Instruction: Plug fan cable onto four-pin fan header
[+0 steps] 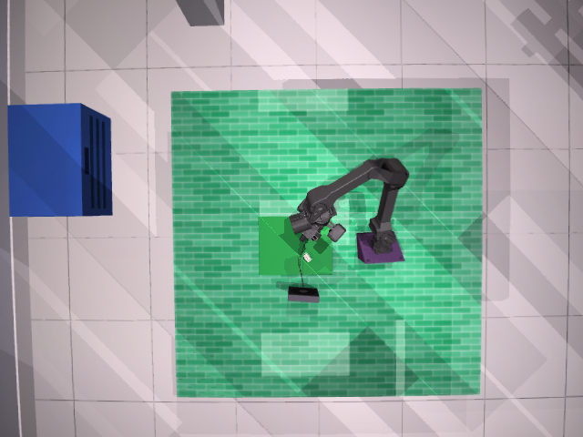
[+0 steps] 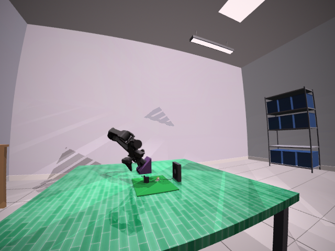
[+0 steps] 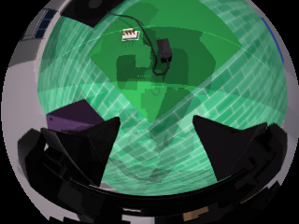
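Now: gripper tip 8 cm short of the dark plug, 7 cm above it and 6 cm to the right of it. From my gripper tip the other things lie so: black fan 27 cm to the left, 11 cm ahead, 3 cm below; green board 11 cm ahead, 10 cm below, 9 cm to the left; fan header 14 cm to the left, 9 cm below, 7 cm ahead.
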